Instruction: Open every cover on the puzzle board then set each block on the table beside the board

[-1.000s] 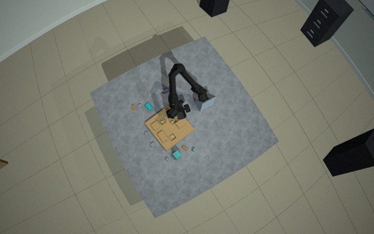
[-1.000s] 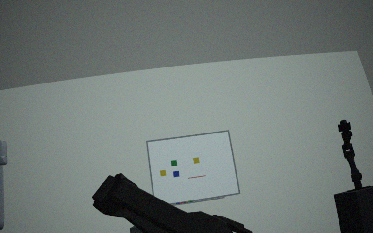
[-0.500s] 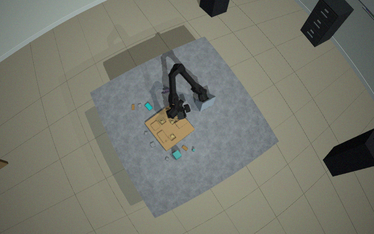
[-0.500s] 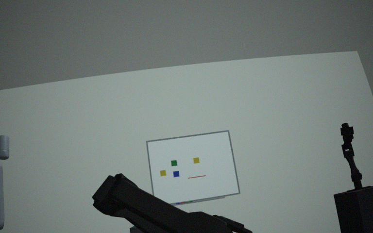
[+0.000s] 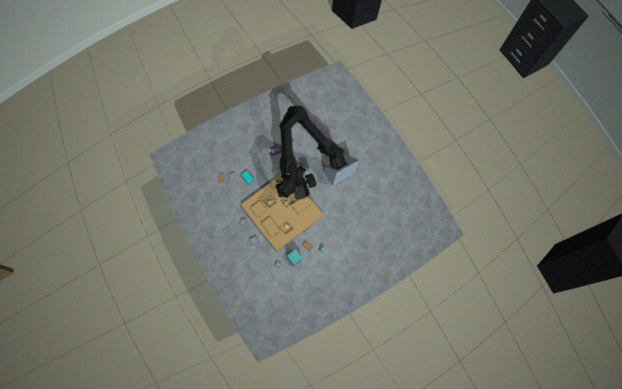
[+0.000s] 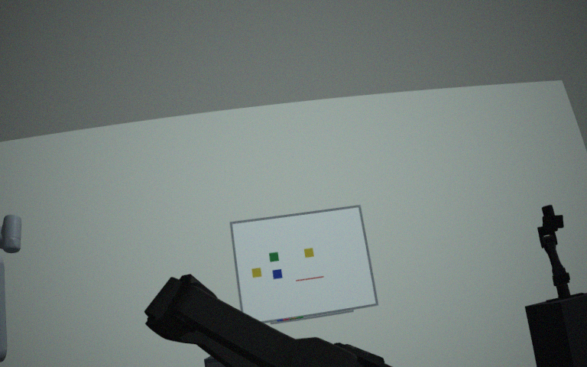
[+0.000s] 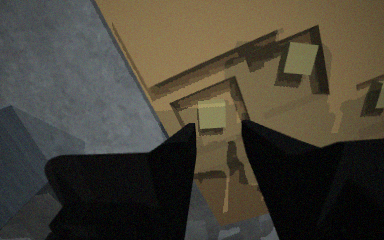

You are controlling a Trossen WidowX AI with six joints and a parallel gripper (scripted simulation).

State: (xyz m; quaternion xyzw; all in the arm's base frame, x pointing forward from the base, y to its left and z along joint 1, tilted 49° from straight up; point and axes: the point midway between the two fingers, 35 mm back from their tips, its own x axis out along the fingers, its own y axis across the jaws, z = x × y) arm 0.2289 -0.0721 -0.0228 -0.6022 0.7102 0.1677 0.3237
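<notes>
Now: the tiny teal cube 5 cm ahead of my gripper tip, 31 cm to the left of it and 3 cm below it. From my gripper tip the other things lie so: purple block (5 cm behind, 24 cm to the right, 2 cm below); then tan puzzle board (11 cm ahead, 2 cm to the left, 2 cm below); then orange block (10 cm ahead, 26 cm to the left, 4 cm below).
</notes>
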